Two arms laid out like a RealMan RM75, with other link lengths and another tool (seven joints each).
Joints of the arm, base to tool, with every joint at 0 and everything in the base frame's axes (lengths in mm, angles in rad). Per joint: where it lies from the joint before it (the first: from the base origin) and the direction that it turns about. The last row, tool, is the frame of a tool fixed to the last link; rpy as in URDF.
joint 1: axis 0 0 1 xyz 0 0 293.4
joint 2: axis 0 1 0 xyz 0 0 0
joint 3: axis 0 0 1 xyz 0 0 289.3
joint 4: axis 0 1 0 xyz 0 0 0
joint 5: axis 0 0 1 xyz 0 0 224.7
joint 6: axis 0 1 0 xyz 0 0 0
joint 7: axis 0 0 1 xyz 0 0 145.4
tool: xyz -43 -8 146 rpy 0.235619 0 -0.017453
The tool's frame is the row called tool.
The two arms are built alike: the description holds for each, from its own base.
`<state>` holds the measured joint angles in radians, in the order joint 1, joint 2, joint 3, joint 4, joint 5, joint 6, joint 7, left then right.
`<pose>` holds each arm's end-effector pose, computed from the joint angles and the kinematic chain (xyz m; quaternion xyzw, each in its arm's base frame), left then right.
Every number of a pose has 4 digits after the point. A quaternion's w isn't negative.
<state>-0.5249 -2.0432 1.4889 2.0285 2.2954 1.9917 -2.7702 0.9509 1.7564 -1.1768 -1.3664 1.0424 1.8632 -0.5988</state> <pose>-0.1826 0.2896 -0.0412 -0.9460 -0.1876 0.1622 0.2089 0.0468 0.4735 0.0299 -0.9567 0.1742 -0.0872 0.2161</pose>
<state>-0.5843 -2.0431 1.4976 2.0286 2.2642 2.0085 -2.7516 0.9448 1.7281 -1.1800 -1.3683 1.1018 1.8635 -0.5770</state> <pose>-0.1642 0.2904 -0.0439 -0.9576 -0.1437 0.1579 0.1933 0.0405 0.4698 0.0381 -0.9584 0.1793 -0.0750 0.2089</pose>
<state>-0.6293 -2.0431 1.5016 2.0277 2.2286 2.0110 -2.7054 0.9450 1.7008 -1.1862 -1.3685 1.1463 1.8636 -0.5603</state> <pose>-0.1468 0.2917 -0.0471 -0.9686 -0.0935 0.1468 0.1776 0.0352 0.4676 0.0459 -0.9595 0.1806 -0.0686 0.2050</pose>
